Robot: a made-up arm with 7 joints.
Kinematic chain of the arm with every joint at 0, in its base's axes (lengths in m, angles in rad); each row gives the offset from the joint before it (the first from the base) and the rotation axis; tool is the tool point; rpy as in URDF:
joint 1: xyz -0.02 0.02 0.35 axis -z
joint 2: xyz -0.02 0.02 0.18 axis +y
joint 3: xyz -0.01 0 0.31 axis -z
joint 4: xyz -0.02 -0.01 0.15 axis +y
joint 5: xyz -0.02 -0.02 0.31 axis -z
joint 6: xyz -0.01 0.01 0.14 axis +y
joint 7: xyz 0 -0.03 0.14 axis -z
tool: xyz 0 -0.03 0 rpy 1.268 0.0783 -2.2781
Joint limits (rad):
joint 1: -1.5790..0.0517
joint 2: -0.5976..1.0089
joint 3: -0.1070..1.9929
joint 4: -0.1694..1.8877
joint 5: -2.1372..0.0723
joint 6: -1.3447..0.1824
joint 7: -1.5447..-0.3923
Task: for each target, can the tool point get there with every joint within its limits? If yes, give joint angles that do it. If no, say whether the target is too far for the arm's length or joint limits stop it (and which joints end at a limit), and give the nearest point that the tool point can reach.
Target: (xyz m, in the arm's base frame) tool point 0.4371 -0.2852 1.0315
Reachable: yes | joints -0.9171 0.0893 1.3469 1.5197 -1.1378 -0.5880 -0.9871
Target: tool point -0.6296 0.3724 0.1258
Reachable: no: joint limits stop it (at a limit: joint 1, joint 2, joint 3, joint 4, joint 5, joint 6) | nearest point -0.1231 0.5130 0.2387 | short by 0.538 m
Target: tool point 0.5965 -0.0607 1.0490
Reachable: yes | joints -0.8942 0.5974 1.4447 1.2602 -1.4376 -0.2890 -0.6657
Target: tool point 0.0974 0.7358 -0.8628
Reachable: no: too far | nearest point 0.0614 0.5164 0.2236 | short by 1.109 m
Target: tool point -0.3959 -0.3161 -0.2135
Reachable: no: joint limits stop it (at a limit: joint 2, joint 3, joint 4, joint 5, joint 7) | nearest point -0.4027 -0.3222 0.5371 | short by 0.751 m
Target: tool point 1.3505 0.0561 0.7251
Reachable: no: too far | nearest point 0.9278 0.0450 0.7557 | short by 0.424 m
